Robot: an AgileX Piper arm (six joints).
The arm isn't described. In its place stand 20 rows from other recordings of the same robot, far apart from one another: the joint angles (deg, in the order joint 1, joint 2, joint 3, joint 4, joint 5, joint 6), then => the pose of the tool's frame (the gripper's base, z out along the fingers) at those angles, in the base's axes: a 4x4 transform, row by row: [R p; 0 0 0 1], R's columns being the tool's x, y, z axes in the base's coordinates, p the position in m.
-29.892, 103.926, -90.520, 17.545, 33.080, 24.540 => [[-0.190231, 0.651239, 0.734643, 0.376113], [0.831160, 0.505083, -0.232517, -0.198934], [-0.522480, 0.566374, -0.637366, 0.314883], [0, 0, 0, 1]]
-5.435, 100.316, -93.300, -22.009, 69.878, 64.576 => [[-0.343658, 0.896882, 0.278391, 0.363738], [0.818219, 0.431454, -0.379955, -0.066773], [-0.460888, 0.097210, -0.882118, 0.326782], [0, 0, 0, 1]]
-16.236, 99.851, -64.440, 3.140, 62.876, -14.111 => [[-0.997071, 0.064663, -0.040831, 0.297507], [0.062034, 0.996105, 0.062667, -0.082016], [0.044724, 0.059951, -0.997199, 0.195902], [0, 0, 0, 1]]
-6.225, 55.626, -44.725, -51.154, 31.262, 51.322 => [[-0.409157, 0.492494, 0.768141, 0.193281], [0.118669, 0.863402, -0.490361, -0.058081], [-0.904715, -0.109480, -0.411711, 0.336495], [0, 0, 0, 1]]
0.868, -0.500, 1.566, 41.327, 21.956, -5.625 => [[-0.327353, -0.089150, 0.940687, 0.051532], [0.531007, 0.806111, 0.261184, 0.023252], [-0.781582, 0.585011, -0.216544, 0.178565], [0, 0, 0, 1]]
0.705, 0.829, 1.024, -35.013, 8.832, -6.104 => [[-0.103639, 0.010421, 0.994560, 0.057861], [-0.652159, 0.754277, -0.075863, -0.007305], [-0.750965, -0.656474, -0.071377, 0.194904], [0, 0, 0, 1]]
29.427, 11.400, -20.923, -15.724, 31.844, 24.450 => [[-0.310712, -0.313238, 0.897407, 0.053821], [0.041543, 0.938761, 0.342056, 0.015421], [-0.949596, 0.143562, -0.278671, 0.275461], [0, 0, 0, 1]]
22.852, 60.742, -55.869, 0.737, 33.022, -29.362 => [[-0.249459, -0.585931, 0.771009, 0.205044], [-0.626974, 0.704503, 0.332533, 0.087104], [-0.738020, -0.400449, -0.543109, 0.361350], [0, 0, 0, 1]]
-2.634, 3.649, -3.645, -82.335, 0.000, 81.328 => [[0.086111, 0.047476, 0.995154, 0.059106], [-0.021555, 0.998719, -0.045781, -0.002719], [-0.996052, -0.017508, 0.087024, 0.231152], [0, 0, 0, 1]]
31.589, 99.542, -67.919, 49.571, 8.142, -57.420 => [[-0.361221, -0.656437, 0.662276, 0.331920], [-0.387297, 0.751689, 0.533821, 0.215628], [-0.848246, -0.063670, -0.525762, 0.254522], [0, 0, 0, 1]]
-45.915, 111.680, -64.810, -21.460, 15.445, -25.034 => [[-0.942953, 0.109924, 0.314257, 0.266255], [-0.051745, 0.884060, -0.464500, -0.287642], [-0.328881, -0.454263, -0.827938, 0.144814], [0, 0, 0, 1]]
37.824, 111.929, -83.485, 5.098, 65.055, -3.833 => [[-0.771305, -0.635866, -0.027640, 0.297709], [-0.635759, 0.767674, 0.080542, 0.240408], [-0.029996, 0.079695, -0.996368, 0.200271], [0, 0, 0, 1]]
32.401, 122.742, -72.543, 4.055, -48.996, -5.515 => [[0.079131, -0.486781, 0.869932, 0.397893], [-0.008625, 0.872302, 0.488892, 0.246769], [-0.996827, -0.046190, 0.064828, 0.183103], [0, 0, 0, 1]]
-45.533, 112.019, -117.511, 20.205, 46.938, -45.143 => [[-0.622157, 0.261815, 0.737817, 0.336297], [-0.078385, 0.916857, -0.391444, -0.309832], [-0.778959, -0.301373, -0.549907, 0.387546], [0, 0, 0, 1]]
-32.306, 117.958, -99.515, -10.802, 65.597, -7.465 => [[-0.925790, 0.371001, 0.072599, 0.357785], [0.343569, 0.905835, -0.247835, -0.244610], [-0.157710, -0.204501, -0.966078, 0.229498], [0, 0, 0, 1]]
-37.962, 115.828, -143.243, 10.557, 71.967, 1.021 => [[-0.459942, 0.535583, 0.708240, 0.346466], [0.452999, 0.827540, -0.331616, -0.250211], [-0.763706, 0.168308, -0.623239, 0.456613], [0, 0, 0, 1]]
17.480, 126.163, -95.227, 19.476, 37.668, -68.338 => [[-0.203771, -0.903362, 0.377379, 0.447272], [-0.880654, 0.337529, 0.332449, 0.160291], [-0.427698, -0.264597, -0.864328, 0.159639], [0, 0, 0, 1]]
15.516, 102.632, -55.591, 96.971, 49.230, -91.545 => [[-0.654846, -0.682077, 0.325495, 0.319049], [-0.074028, 0.486503, 0.870537, 0.159572], [-0.752128, 0.545972, -0.369077, 0.204932], [0, 0, 0, 1]]
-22.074, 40.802, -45.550, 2.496, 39.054, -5.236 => [[-0.472851, 0.326829, 0.818288, 0.125317], [0.129713, 0.944368, -0.302231, -0.048125], [-0.871543, -0.036768, -0.488939, 0.356380], [0, 0, 0, 1]]
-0.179, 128.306, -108.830, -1.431, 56.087, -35.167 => [[-0.769103, -0.545697, 0.332709, 0.483909], [-0.584772, 0.810906, -0.021764, -0.003398], [-0.257919, -0.211298, -0.942778, 0.193464], [0, 0, 0, 1]]
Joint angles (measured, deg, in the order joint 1, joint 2, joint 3, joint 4, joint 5, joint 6), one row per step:
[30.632 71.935 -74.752 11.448 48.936 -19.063]
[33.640 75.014 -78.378 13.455 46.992 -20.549]
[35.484 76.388 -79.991 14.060 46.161 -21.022]
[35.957 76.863 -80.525 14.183 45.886 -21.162]
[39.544 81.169 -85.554 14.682 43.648 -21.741]
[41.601 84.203 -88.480 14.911 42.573 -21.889]
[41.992 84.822 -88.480 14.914 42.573 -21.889]
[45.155 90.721 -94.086 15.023 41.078 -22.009]
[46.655 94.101 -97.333 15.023 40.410 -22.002]
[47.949 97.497 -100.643 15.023 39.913 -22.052]
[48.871 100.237 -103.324 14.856 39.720 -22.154]
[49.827 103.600 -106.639 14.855 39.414 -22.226]
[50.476 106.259 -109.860 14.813 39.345 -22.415]
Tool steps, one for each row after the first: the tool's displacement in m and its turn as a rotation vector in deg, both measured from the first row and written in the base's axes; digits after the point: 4 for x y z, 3 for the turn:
[0.0052 0.0223 0.0082 2.197 -1.789 3.802]
[0.0056 0.0342 0.0114 3.054 -2.562 5.823]
[0.0062 0.0376 0.0124 3.273 -2.831 6.333]
[0.0123 0.0662 0.0205 5.152 -5.136 9.790]
[0.0166 0.0850 0.0212 5.919 -5.745 11.687]
[0.0174 0.0887 0.0176 5.577 -5.222 12.073]
[0.0259 0.1228 0.0151 6.479 -5.978 14.932]
[0.0307 0.1415 0.0123 6.895 -6.288 16.255]
[0.0356 0.1595 0.0085 7.200 -6.548 17.448]
[0.0395 0.1734 0.0044 7.158 -6.762 18.367]
[0.0446 0.1898 -0.0011 7.344 -6.940 19.284]
[0.0485 0.2021 -0.0029 7.667 -7.530 20.018]

